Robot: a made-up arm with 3 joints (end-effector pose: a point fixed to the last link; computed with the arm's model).
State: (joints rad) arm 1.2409 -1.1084 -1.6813
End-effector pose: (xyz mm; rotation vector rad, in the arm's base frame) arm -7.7 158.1 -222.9 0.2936 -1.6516 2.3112
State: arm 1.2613 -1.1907 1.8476
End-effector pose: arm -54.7 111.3 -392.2 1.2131 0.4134 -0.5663
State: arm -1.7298 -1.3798 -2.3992
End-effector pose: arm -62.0 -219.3 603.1 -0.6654 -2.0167 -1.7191
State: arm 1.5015 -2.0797 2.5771
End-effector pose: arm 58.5 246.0 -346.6 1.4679 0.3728 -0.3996
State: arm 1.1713 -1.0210 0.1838
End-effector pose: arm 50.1 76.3 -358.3 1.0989 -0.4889 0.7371
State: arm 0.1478 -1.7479 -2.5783
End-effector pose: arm -42.2 -375.1 -154.4 0.0973 0.1446 -1.9529
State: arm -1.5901 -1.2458 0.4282
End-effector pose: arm 72.9 -273.0 677.2 -1.4926 0.6466 0.6343
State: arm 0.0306 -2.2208 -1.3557
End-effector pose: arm 43.8 -331.6 -105.7 0.0091 0.0414 -2.7064
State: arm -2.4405 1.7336 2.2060
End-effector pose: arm 97.9 -80.7 488.4 -1.0581 2.5096 0.9176
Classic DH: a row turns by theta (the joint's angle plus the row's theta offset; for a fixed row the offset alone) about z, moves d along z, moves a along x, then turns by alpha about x. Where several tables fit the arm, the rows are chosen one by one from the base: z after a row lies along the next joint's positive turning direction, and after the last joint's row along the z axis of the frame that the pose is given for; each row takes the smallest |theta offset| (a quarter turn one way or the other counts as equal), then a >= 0, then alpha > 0; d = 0 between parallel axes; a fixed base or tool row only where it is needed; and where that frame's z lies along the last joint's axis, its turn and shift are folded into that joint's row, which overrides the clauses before.
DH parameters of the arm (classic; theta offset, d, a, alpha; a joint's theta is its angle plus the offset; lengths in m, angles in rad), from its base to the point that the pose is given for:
base (fixed): 1.5708 0.187 0 1.5708
joint 1: 0 0.028 -0.3251 1.5708
joint 2: 1.5544 0 -0.1158 0
joint 3: 1.3871 0 0.0941 3.1416
tool (fixed): 1.3707 -0.2824 0 0

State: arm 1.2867 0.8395 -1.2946
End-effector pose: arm 6.6 182.8 -194.3 1.2631 -0.2925 0.3901
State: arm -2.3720 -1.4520 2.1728
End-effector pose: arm -30.6 178.3 753.0 -2.2453 -0.8462 -0.3427
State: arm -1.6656 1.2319 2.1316
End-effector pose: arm -10.2 -269.5 335.6 -0.2458 2.2064 2.0065
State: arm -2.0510 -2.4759 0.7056
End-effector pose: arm 206.9 -84.8 635.4 -1.4170 1.7322 1.0508
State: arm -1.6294 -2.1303 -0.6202
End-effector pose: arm 108.9 -262.6 532.8 -0.4099 2.0696 1.9518
